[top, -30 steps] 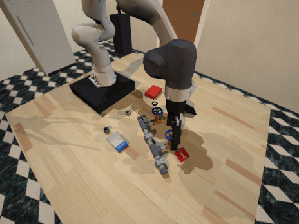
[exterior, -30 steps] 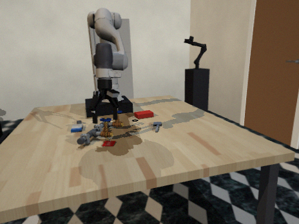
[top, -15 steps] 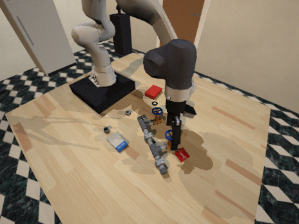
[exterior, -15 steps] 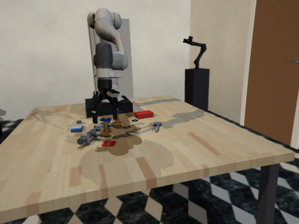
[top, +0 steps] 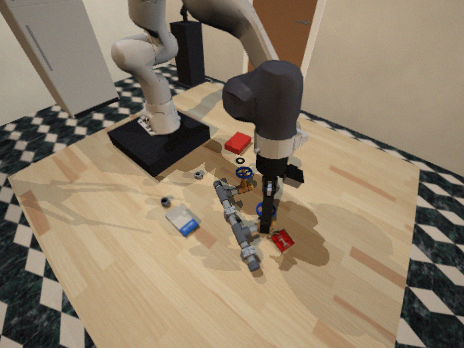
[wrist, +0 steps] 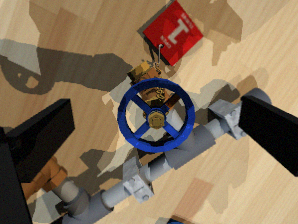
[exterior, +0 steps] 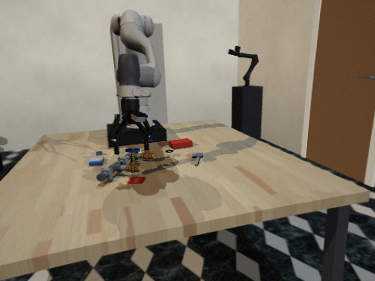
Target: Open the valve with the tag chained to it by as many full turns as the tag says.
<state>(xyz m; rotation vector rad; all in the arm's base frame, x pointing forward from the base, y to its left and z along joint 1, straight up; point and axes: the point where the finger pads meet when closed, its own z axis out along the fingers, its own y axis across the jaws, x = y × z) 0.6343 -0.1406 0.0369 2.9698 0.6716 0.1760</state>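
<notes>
The red tag lies 80 mm ahead of my hand and 100 mm below it. From my hand the other things lie so: red block (320 mm behind, 310 mm to the left, 90 mm below); grey tool (60 mm behind, 320 mm to the left, 100 mm below); blue card (230 mm behind, 150 mm to the right, 100 mm below).
</notes>
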